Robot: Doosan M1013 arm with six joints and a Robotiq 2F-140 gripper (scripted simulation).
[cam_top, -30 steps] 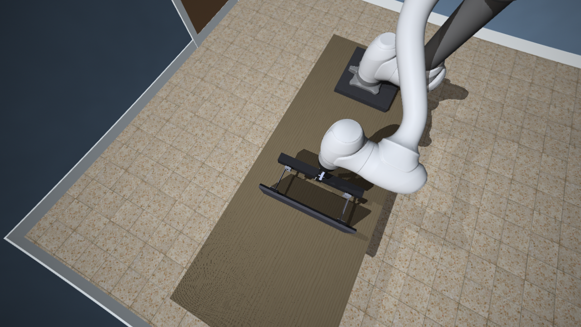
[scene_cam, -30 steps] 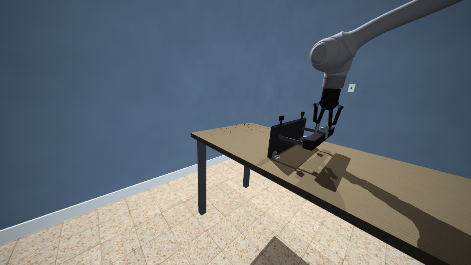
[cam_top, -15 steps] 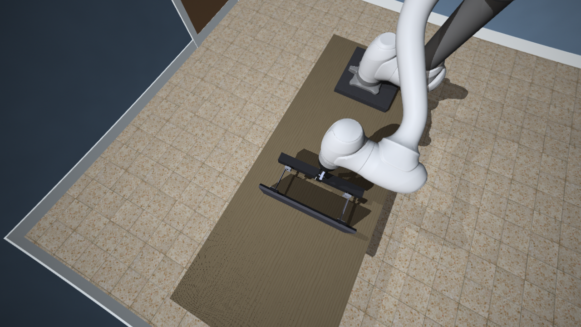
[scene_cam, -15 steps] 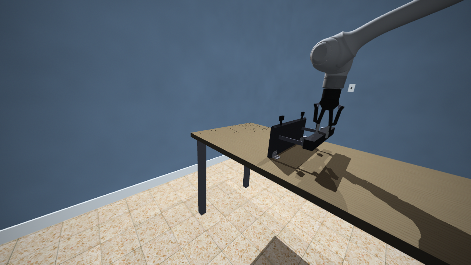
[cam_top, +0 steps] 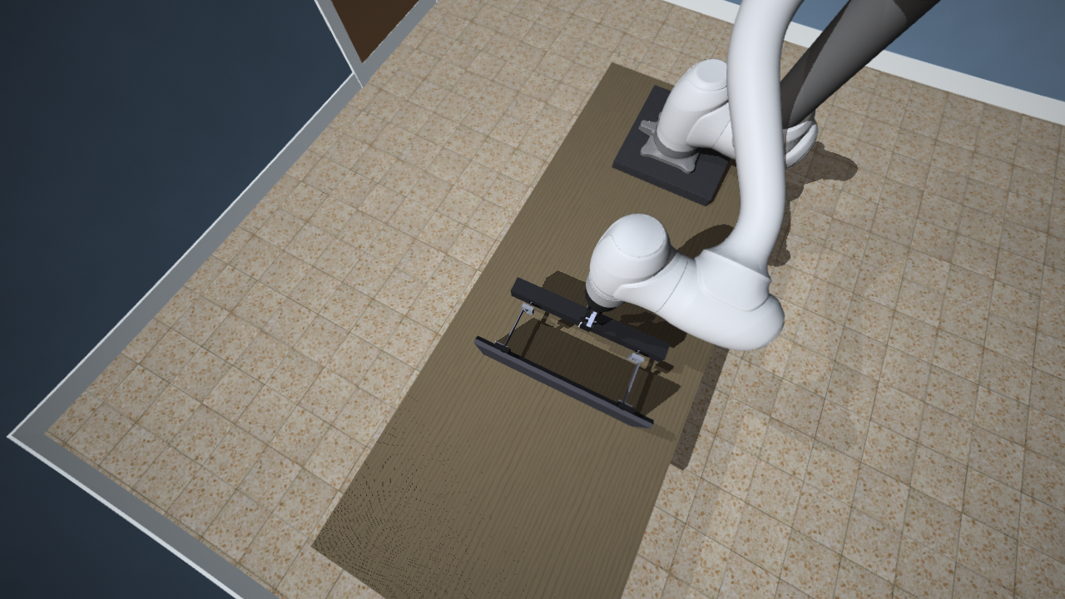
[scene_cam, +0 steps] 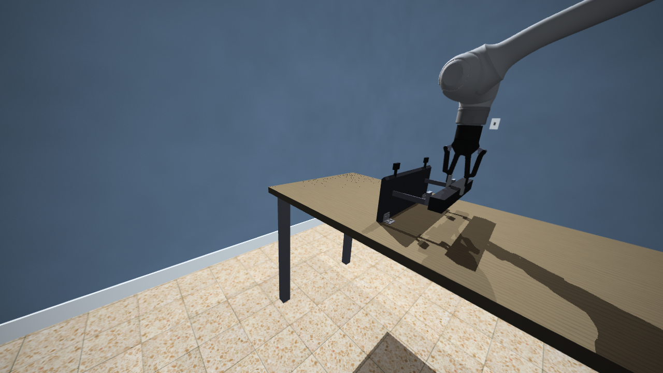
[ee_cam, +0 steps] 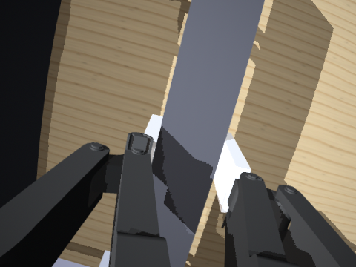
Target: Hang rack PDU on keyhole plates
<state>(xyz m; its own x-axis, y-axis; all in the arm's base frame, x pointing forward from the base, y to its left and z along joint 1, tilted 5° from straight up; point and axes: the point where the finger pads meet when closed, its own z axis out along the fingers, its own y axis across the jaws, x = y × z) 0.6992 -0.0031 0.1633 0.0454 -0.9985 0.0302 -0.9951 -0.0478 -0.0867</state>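
Now: the rack PDU 20 mm ahead of my hand and 30 mm below it. Also, from my hand: upright panel 180 mm ahead, 10 mm to the left, 70 mm below.
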